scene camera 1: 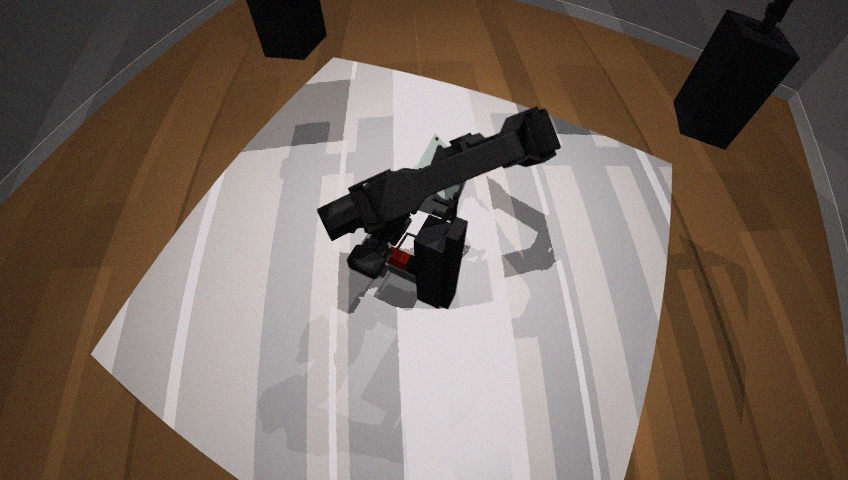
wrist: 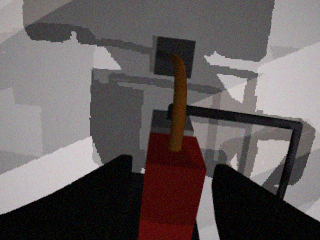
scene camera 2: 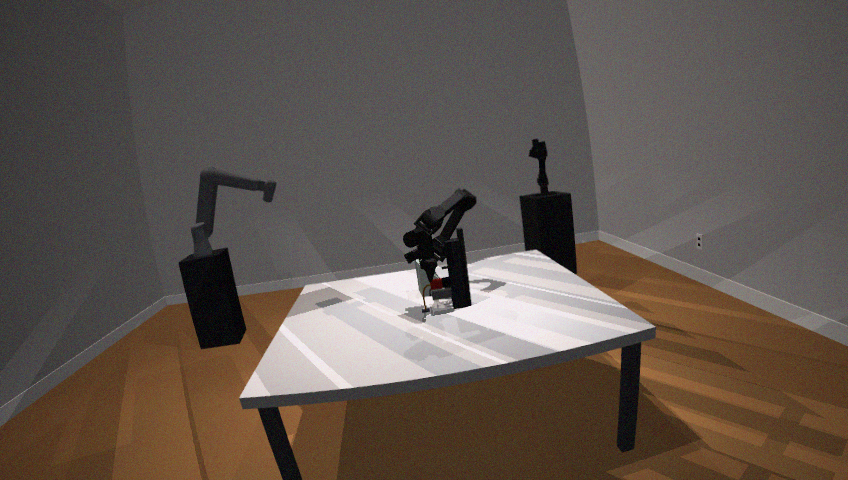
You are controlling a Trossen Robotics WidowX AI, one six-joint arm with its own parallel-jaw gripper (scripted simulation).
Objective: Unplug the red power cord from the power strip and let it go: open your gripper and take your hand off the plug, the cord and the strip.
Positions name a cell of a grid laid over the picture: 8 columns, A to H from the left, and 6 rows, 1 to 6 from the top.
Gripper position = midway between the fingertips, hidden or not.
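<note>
There is my gripper (scene camera 1: D4), and I can see the gripper (wrist: E5) here too.
</note>
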